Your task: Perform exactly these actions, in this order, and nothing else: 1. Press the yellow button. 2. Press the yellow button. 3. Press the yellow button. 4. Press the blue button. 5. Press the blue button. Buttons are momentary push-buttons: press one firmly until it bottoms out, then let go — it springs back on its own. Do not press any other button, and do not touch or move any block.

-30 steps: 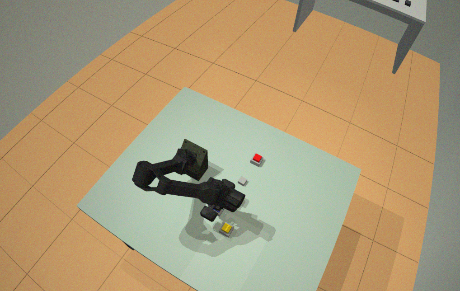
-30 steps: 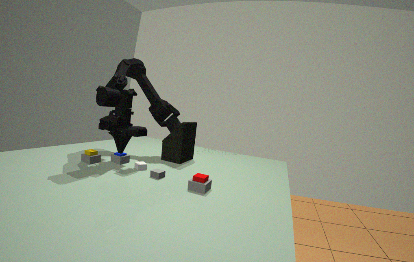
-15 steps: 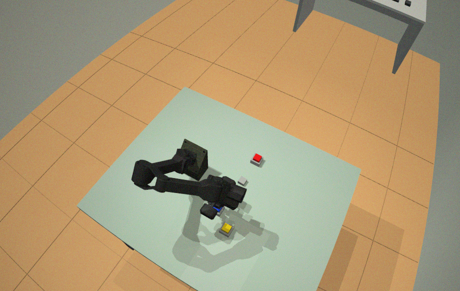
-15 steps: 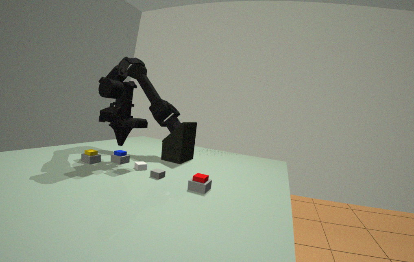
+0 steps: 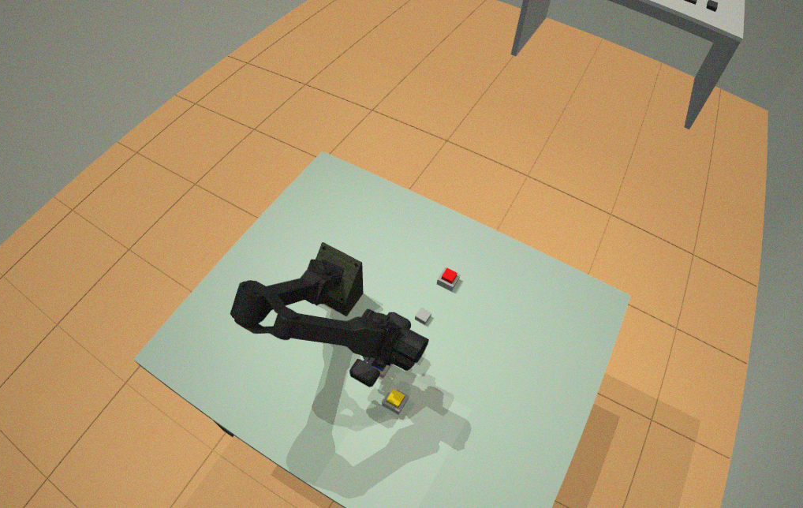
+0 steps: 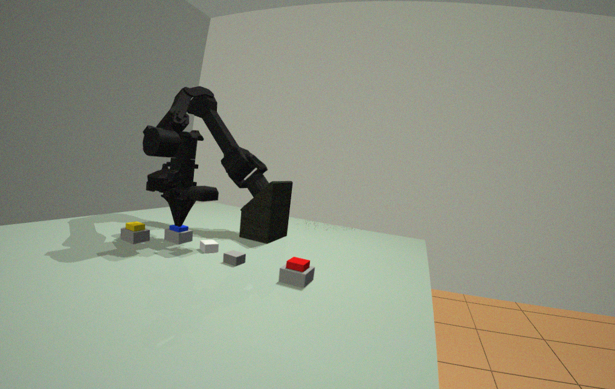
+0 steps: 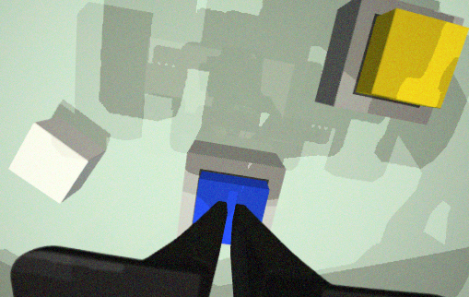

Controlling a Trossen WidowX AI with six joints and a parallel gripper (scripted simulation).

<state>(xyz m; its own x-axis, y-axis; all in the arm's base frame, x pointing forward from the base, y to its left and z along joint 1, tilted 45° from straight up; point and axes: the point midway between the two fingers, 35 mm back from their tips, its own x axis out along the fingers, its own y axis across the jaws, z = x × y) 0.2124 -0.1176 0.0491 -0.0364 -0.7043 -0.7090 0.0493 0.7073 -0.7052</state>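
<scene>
My gripper tip is 1 cm above the blue button. Also, from my gripper tip: grey block: 18 cm to the left, 3 cm below, 3 cm ahead; then white block: 10 cm to the left, 3 cm below; then yellow button: 8 cm ahead, 7 cm to the right.
</scene>
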